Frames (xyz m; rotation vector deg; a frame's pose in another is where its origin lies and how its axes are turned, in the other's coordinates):
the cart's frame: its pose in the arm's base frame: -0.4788 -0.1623 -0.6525 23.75 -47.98 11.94
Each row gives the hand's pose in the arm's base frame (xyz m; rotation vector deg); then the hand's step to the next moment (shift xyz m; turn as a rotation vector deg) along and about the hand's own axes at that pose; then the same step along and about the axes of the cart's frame.
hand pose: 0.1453 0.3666 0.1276 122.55 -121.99 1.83
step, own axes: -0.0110 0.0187 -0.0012 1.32 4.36 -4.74
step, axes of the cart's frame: -0.0110 0.0167 0.0086 1.26 2.01 6.13
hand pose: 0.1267 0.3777 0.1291 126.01 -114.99 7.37
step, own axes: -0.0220 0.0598 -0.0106 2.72 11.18 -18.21
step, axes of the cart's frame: -0.0319 0.0400 0.0394 7.80 8.23 18.31
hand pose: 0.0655 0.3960 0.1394 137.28 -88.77 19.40
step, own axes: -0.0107 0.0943 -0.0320 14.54 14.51 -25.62
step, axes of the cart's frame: -0.0339 0.0257 0.0907 17.00 2.92 27.94
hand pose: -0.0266 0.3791 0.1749 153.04 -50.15 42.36
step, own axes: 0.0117 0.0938 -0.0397 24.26 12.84 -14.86
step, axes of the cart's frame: -0.0087 -0.0249 0.0991 21.67 -8.84 20.66
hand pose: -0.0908 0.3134 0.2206 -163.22 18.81 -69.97
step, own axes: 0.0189 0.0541 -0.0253 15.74 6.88 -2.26
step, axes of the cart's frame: 0.0081 -0.0376 0.0495 13.98 -8.10 6.26
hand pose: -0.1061 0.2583 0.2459 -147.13 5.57 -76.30
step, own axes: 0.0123 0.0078 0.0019 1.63 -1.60 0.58
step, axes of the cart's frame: 0.0109 -0.0096 0.0019 1.93 1.16 -0.68
